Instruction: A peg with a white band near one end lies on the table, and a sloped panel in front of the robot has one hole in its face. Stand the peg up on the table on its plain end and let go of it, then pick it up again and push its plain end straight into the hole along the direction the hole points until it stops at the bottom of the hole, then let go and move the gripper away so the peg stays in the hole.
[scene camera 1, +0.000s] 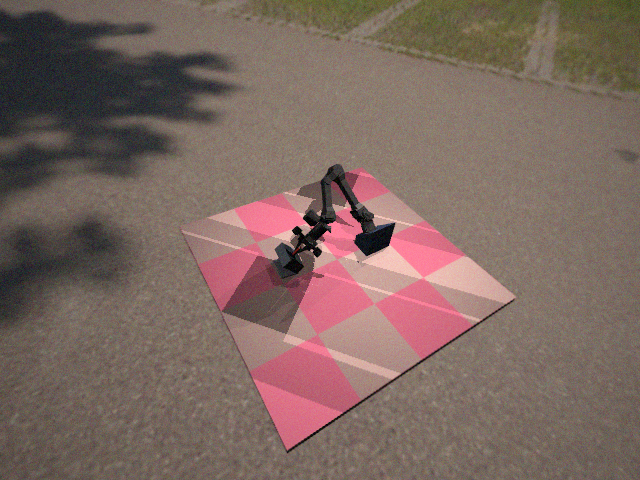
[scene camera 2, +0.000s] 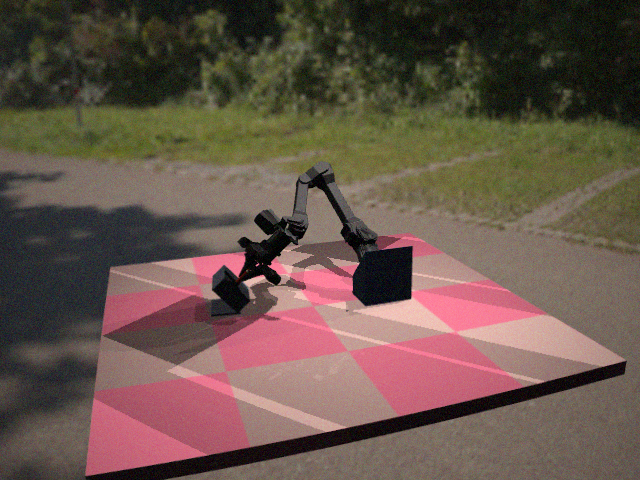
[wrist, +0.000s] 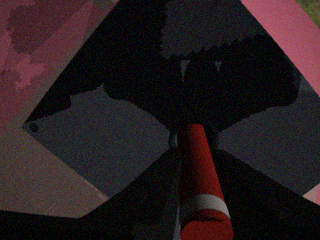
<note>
My gripper (scene camera 2: 240, 279) holds a peg. Also in view: a sloped panel (scene camera 2: 236, 296).
My gripper also shows in the wrist view (wrist: 194, 159). The sloped panel shows as well in the wrist view (wrist: 108, 115).
</note>
